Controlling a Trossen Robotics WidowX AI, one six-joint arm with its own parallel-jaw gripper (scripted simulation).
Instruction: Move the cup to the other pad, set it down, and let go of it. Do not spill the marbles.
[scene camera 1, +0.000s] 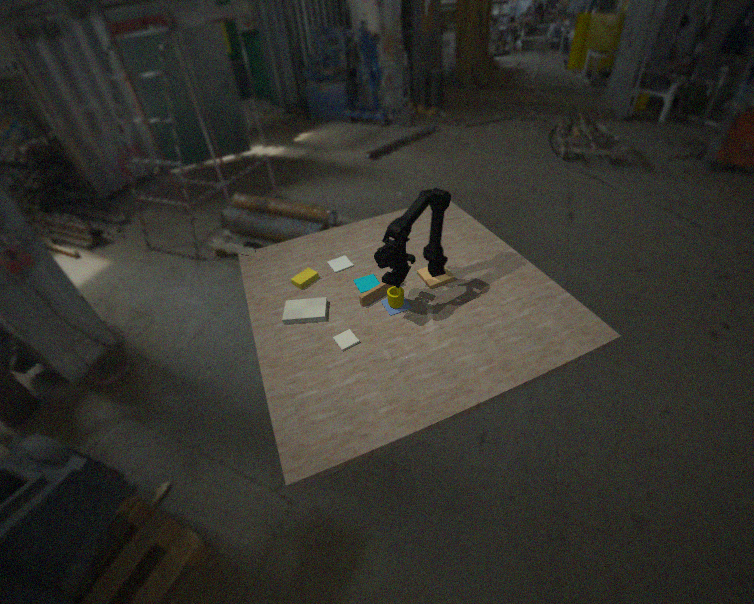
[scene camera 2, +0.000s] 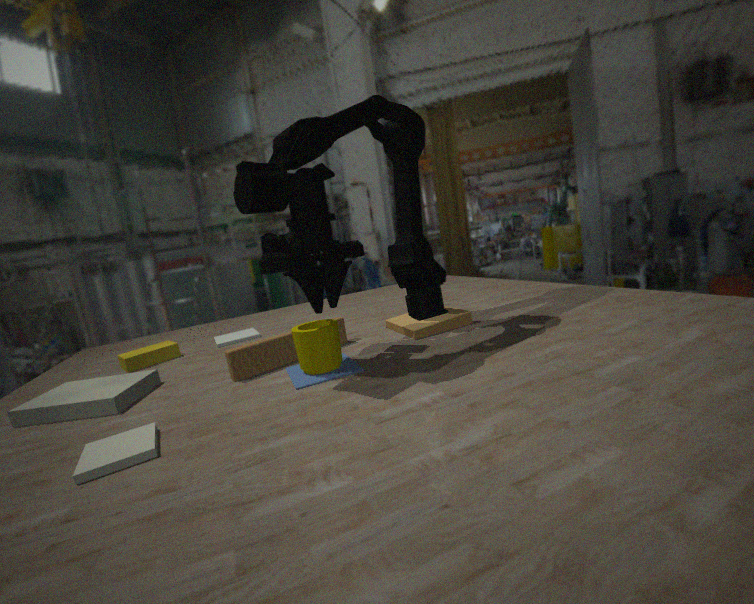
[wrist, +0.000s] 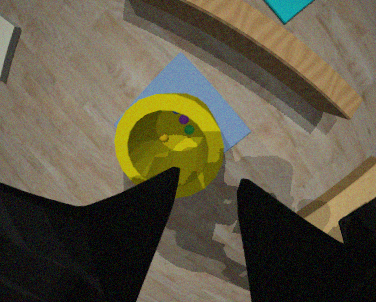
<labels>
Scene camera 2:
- my gripper: 326, 310
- yellow cup: 317, 343
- wooden bar: 247, 360
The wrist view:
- my gripper: 209, 180
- yellow cup: 141, 154
</labels>
